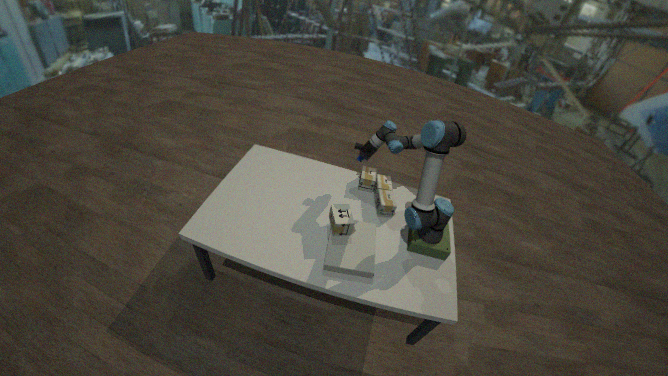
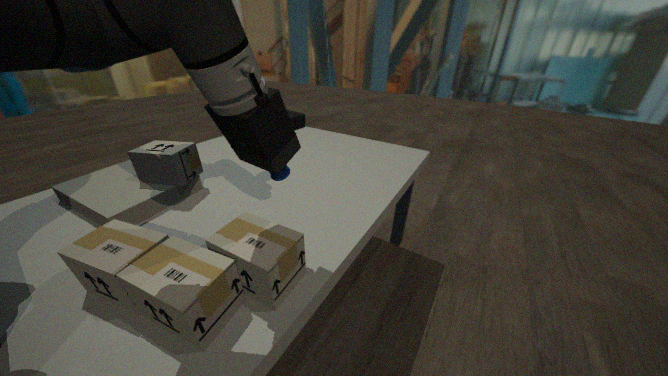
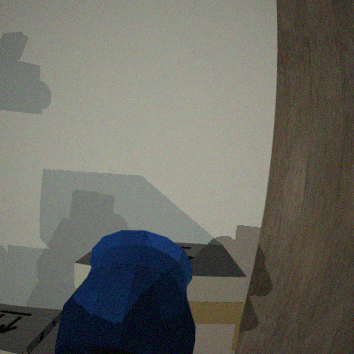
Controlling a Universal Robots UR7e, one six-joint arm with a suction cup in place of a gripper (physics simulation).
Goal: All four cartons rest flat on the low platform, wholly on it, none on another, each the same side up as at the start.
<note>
My suction cup [image 3: 136, 287] carries nothing. I also see a low grey platform [image 2: 115, 192].
Image 3 does not show the low grey platform: it is out of frame.
</note>
